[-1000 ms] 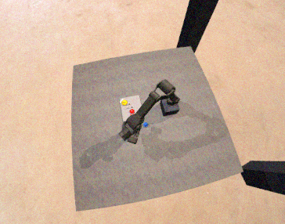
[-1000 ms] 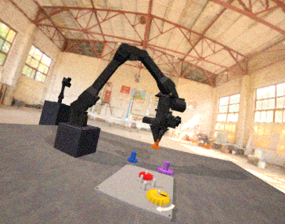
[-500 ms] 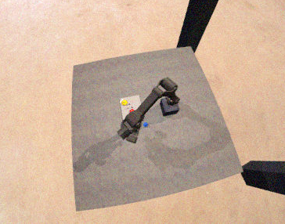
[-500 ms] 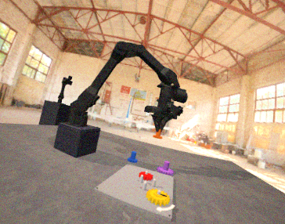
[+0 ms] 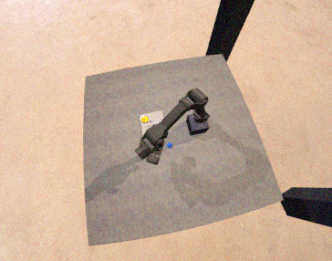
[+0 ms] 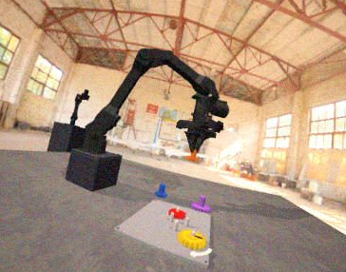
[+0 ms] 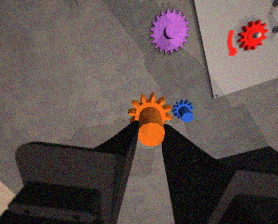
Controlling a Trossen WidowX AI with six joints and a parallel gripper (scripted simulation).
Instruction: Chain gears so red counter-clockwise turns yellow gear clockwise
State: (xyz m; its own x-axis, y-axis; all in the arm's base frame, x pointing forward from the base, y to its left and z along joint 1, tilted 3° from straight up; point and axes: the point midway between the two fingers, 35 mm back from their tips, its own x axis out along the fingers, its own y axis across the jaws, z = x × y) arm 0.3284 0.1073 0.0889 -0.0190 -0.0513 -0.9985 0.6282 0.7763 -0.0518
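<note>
The red gear lies 20 mm behind my gripper tip, 180 mm to the right of it and 150 mm below it. From my gripper tip the other things lie so: orange gear 10 mm below; then purple gear 50 mm ahead, 70 mm to the right, 150 mm below; then blue gear 80 mm behind, 30 mm to the right, 150 mm below.
</note>
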